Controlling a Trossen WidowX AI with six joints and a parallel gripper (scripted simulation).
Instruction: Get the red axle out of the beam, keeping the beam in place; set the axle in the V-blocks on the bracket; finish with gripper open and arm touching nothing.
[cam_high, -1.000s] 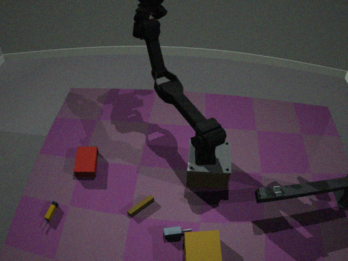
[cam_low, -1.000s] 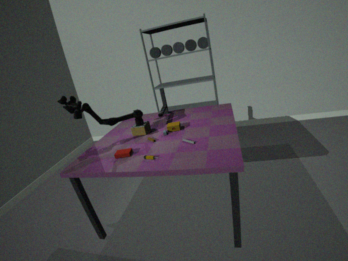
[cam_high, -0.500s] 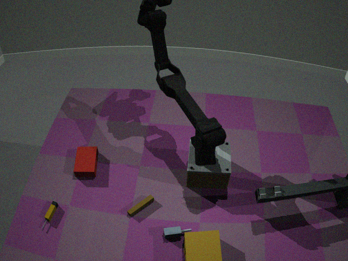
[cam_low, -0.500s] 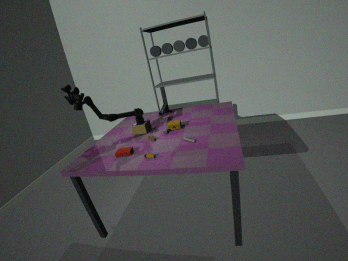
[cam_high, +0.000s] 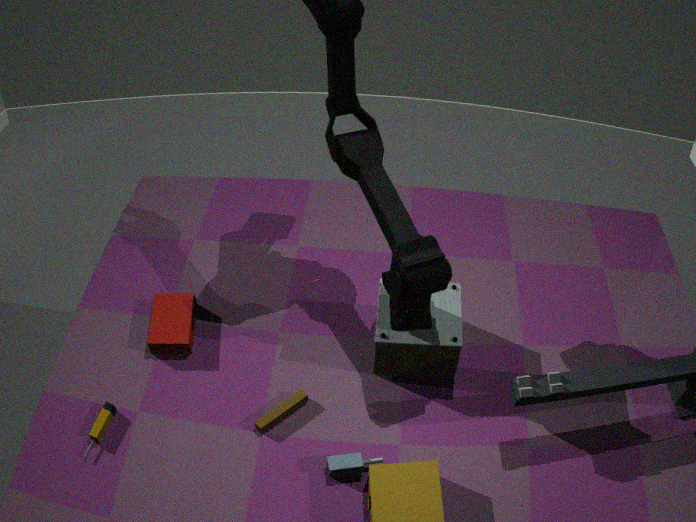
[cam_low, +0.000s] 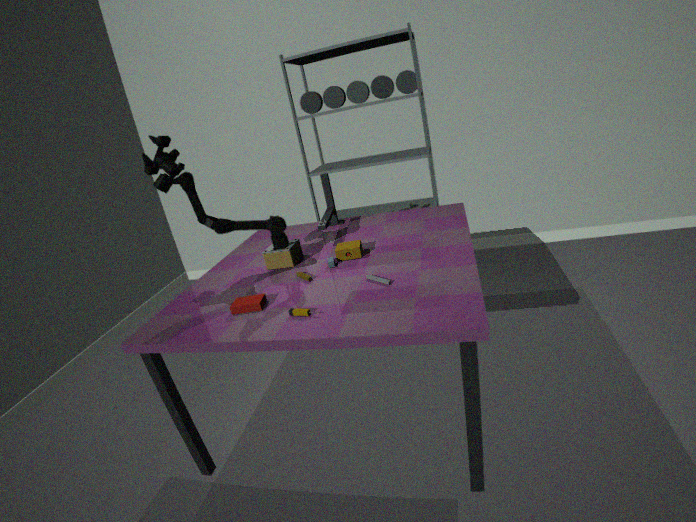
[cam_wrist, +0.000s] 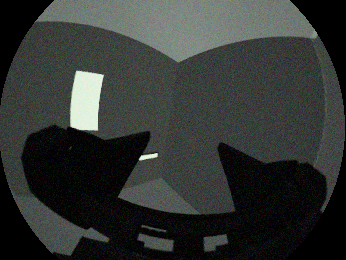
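The grey-blue peg is 700 mm ahead of my gripper tip and 660 mm below it. Round my gripper tip: red block (430 mm ahead, 330 mm to the right, 660 mm below); then brown rod (600 mm ahead, 120 mm to the right, 670 mm below); then yellow beam (770 mm ahead, 70 mm to the left, 650 mm below).
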